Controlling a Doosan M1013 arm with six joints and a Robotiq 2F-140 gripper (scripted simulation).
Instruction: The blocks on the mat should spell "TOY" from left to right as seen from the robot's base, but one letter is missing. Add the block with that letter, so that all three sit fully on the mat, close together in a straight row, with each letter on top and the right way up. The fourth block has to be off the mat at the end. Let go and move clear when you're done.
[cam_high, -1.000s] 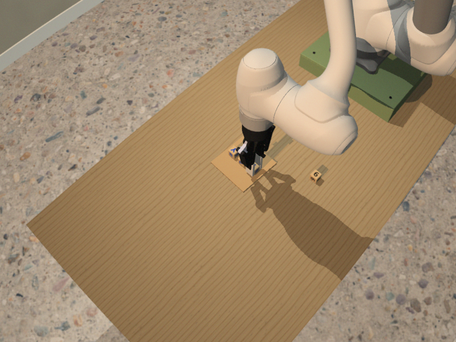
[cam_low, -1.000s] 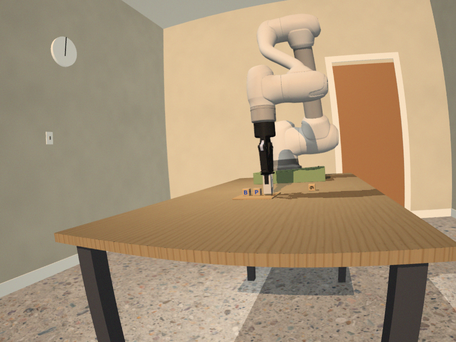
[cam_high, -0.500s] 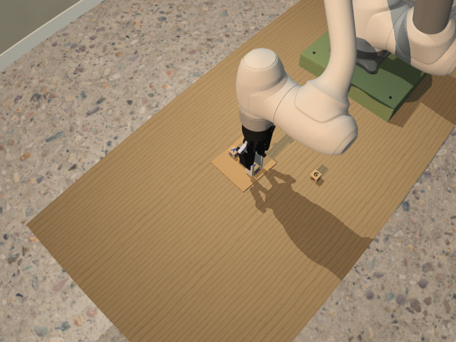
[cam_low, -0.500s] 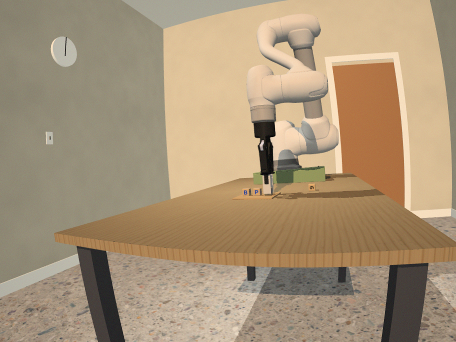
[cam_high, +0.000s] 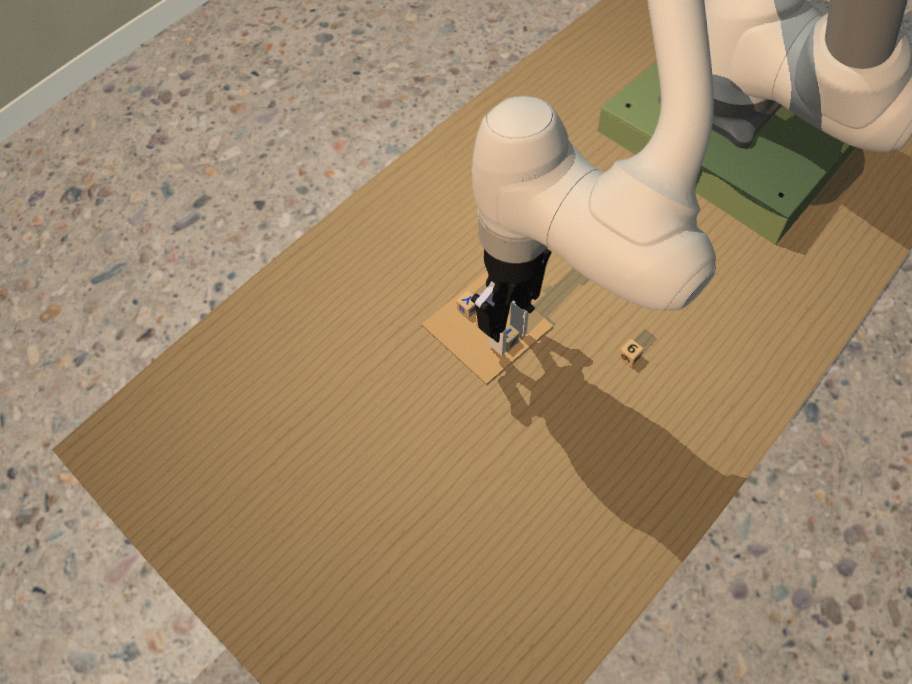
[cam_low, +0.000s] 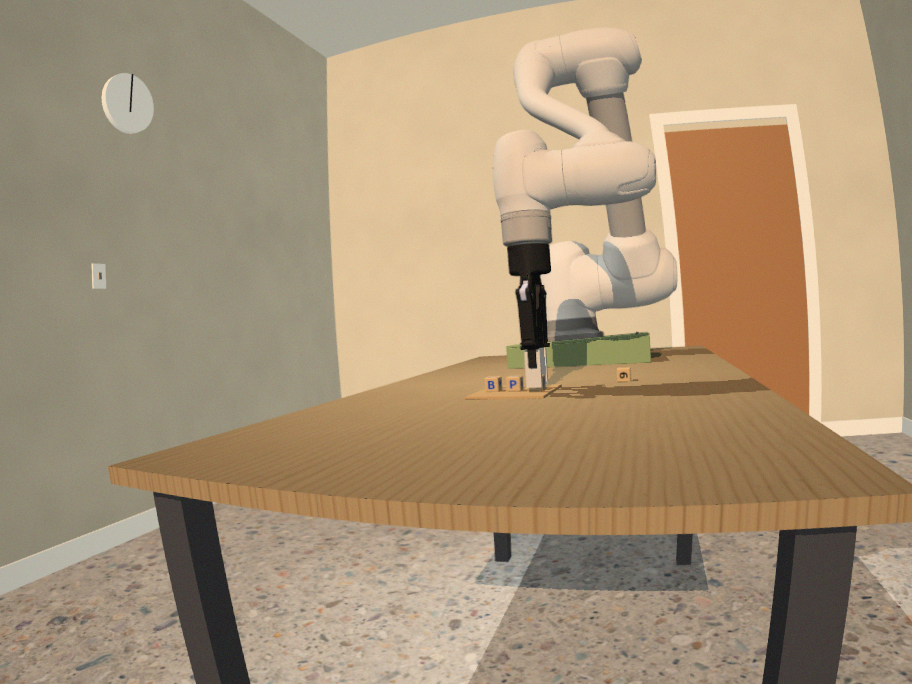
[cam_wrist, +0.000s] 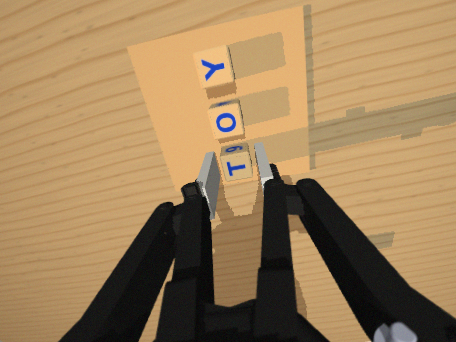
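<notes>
The T block lies 30 mm below my hand. Also, from my hand: O block: 40 mm to the right, 30 mm below; Y block: 10 mm behind, 80 mm to the right, 30 mm below; tan mat: 40 mm to the right, 40 mm below.
</notes>
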